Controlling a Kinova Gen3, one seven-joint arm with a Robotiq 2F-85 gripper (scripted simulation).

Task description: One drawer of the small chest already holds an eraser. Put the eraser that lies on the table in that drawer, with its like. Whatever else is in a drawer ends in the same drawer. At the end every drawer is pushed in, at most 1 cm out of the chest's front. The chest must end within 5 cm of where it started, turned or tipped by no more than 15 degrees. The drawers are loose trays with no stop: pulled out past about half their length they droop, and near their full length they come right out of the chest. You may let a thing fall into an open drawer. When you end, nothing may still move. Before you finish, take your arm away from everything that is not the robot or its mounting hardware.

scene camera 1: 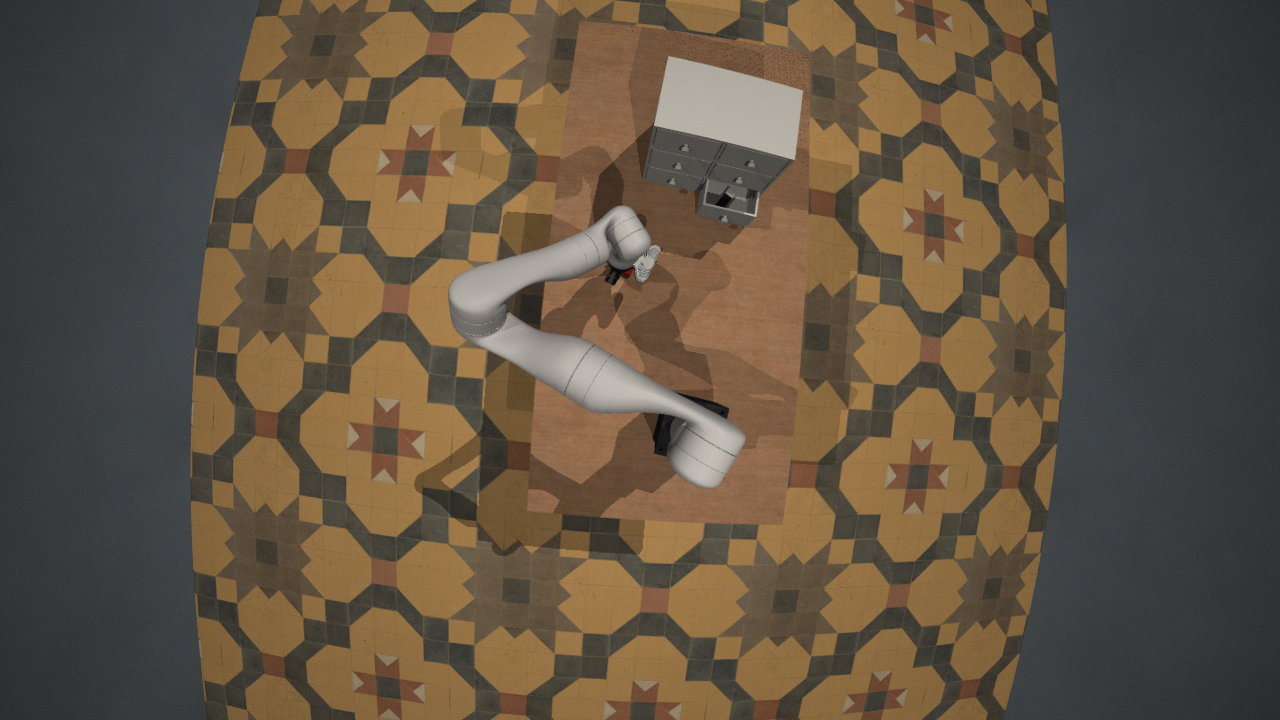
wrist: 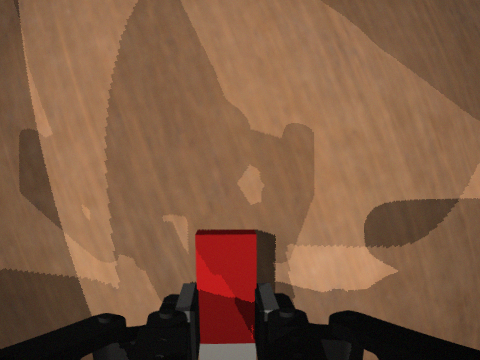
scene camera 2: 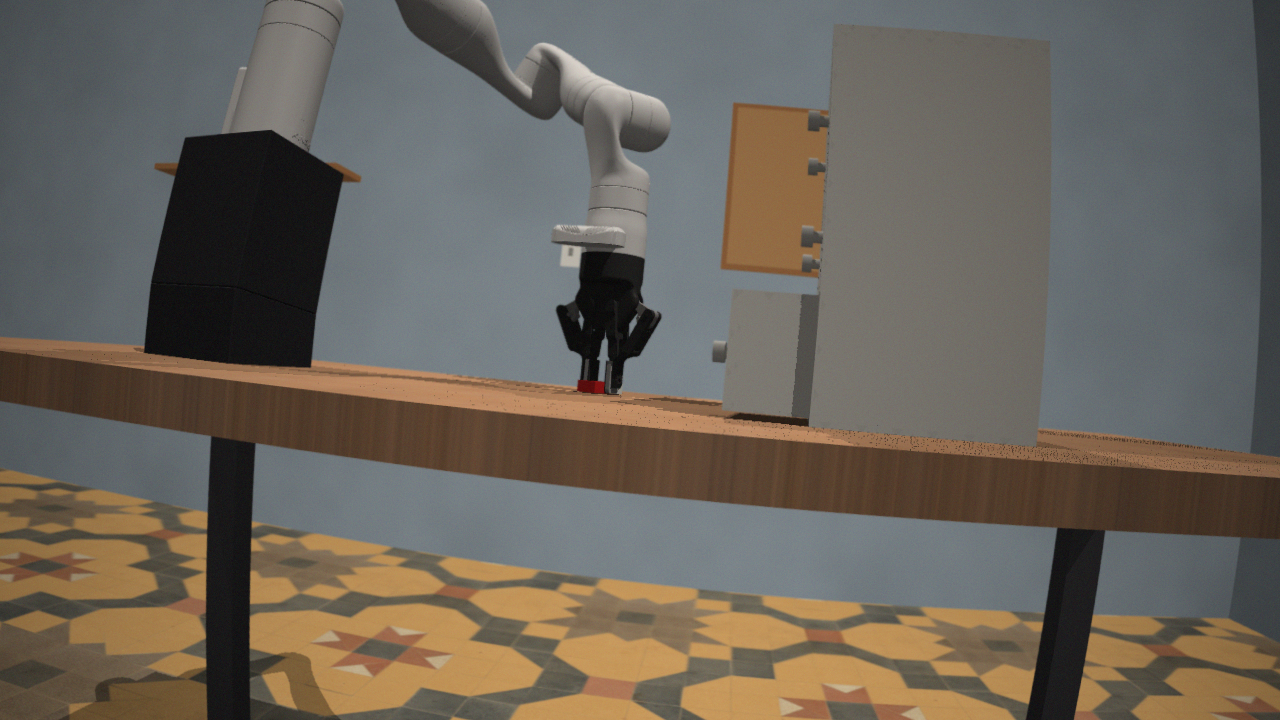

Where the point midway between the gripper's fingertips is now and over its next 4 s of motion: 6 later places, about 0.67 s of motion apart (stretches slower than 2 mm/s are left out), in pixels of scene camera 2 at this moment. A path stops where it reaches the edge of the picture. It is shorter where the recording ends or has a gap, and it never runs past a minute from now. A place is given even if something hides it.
My gripper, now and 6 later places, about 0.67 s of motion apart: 599, 392; 601, 337; 608, 308; 606, 306; 603, 297; 600, 287; 597, 282
